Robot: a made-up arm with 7 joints. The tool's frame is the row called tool.
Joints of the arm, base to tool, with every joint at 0 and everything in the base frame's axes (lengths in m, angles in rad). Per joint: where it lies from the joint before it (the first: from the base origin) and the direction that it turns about. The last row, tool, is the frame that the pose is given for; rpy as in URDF.
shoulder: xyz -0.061 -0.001 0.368 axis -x
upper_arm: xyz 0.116 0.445 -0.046 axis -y
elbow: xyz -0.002 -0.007 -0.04 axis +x
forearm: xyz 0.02 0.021 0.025 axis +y
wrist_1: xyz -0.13 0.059 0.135 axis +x
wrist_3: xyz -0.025 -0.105 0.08 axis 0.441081 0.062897 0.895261
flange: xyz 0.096 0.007 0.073 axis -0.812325 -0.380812 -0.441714
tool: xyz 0.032 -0.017 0.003 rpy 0 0 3.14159
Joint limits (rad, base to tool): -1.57..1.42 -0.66..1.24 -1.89..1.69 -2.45..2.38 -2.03..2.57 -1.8..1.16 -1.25..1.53
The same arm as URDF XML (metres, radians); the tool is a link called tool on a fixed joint. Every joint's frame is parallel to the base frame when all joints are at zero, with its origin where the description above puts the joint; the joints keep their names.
<robot name="arm">
<link name="base"/>
<link name="link1"/>
<link name="link2"/>
<link name="link3"/>
<link name="link4"/>
<link name="link5"/>
<link name="link6"/>
<link name="link7"/>
<link name="tool"/>
<joint name="shoulder" type="revolute"><parent link="base"/><child link="link1"/><origin xyz="-0.061 -0.001 0.368"/><axis xyz="-1 0 0"/><limit lower="-1.57" upper="1.42"/></joint>
<joint name="upper_arm" type="revolute"><parent link="link1"/><child link="link2"/><origin xyz="0.116 0.445 -0.046"/><axis xyz="0 -1 0"/><limit lower="-0.66" upper="1.24"/></joint>
<joint name="elbow" type="revolute"><parent link="link2"/><child link="link3"/><origin xyz="-0.002 -0.007 -0.04"/><axis xyz="1 0 0"/><limit lower="-1.89" upper="1.69"/></joint>
<joint name="forearm" type="revolute"><parent link="link3"/><child link="link4"/><origin xyz="0.02 0.021 0.025"/><axis xyz="0 1 0"/><limit lower="-2.45" upper="2.38"/></joint>
<joint name="wrist_1" type="revolute"><parent link="link4"/><child link="link5"/><origin xyz="-0.13 0.059 0.135"/><axis xyz="1 0 0"/><limit lower="-2.03" upper="2.57"/></joint>
<joint name="wrist_3" type="revolute"><parent link="link5"/><child link="link6"/><origin xyz="-0.025 -0.105 0.08"/><axis xyz="0.441081 0.062897 0.895261"/><limit lower="-1.8" upper="1.16"/></joint>
<joint name="flange" type="revolute"><parent link="link6"/><child link="link7"/><origin xyz="0.096 0.007 0.073"/><axis xyz="-0.812325 -0.380812 -0.441714"/><limit lower="-1.25" upper="1.53"/></joint>
<joint name="tool_fixed" type="fixed"><parent link="link7"/><child link="tool"/><origin xyz="0.032 -0.017 0.003" rpy="0 0 3.1416"/></joint>
</robot>

